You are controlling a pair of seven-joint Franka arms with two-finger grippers.
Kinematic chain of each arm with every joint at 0, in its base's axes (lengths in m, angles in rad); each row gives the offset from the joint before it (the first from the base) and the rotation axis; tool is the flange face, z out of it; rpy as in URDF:
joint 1: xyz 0 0 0.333 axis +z
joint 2: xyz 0 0 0 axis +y
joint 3: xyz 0 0 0.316 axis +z
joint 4: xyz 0.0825 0 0 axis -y
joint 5: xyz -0.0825 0 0.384 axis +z
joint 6: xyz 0 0 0 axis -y
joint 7: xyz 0.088 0 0 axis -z
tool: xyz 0 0 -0.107 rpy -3.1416 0 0
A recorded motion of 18 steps. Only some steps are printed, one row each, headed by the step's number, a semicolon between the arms.
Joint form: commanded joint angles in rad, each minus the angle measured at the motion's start. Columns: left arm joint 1, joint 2, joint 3, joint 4, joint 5, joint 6, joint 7; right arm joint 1, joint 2, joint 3, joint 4, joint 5, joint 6, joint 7.
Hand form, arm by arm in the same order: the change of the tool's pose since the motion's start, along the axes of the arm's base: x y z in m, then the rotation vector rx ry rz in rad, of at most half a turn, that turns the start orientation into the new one. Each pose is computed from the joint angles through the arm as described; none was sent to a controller.
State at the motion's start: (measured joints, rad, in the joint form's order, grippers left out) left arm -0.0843 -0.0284 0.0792 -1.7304 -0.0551 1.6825 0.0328; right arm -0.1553 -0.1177 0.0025 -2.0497 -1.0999 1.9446 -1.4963
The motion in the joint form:
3: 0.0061 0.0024 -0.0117 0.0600 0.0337 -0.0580 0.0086; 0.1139 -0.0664 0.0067 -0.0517 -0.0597 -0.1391 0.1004
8: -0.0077 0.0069 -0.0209 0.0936 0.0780 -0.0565 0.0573; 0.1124 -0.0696 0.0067 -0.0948 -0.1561 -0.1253 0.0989
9: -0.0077 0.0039 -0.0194 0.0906 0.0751 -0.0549 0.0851; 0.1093 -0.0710 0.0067 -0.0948 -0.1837 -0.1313 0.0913
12: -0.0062 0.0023 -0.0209 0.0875 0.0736 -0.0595 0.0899; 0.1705 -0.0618 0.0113 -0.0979 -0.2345 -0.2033 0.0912
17: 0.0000 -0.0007 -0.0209 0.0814 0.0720 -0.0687 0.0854; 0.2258 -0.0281 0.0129 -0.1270 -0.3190 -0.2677 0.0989
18: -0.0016 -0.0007 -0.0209 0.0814 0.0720 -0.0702 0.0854; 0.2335 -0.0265 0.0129 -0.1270 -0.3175 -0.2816 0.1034
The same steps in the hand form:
3: -0.0018 0.0000 0.0222 0.0336 -0.0003 -0.0198; -0.0179 0.0483 0.0105 -0.0902 -0.0339 -0.0257
8: 0.0010 -0.0083 0.0358 0.0777 -0.0327 -0.0936; -0.0203 0.0462 -0.0015 -0.1742 0.0021 0.0232
9: 0.0002 -0.0077 0.0362 0.0745 -0.0348 -0.1197; -0.0206 0.0434 0.0012 -0.2024 0.0105 0.0285
12: -0.0008 -0.0078 0.0352 0.0727 -0.0289 -0.1245; -0.0186 0.0678 -0.0004 -0.2761 0.0406 0.0520
17: -0.0028 -0.0045 0.0331 0.0707 -0.0163 -0.1140; -0.0154 0.0884 -0.0224 -0.3814 0.1004 0.0909
18: -0.0030 -0.0053 0.0330 0.0707 -0.0149 -0.1157; -0.0160 0.0908 -0.0229 -0.3857 0.1006 0.0845

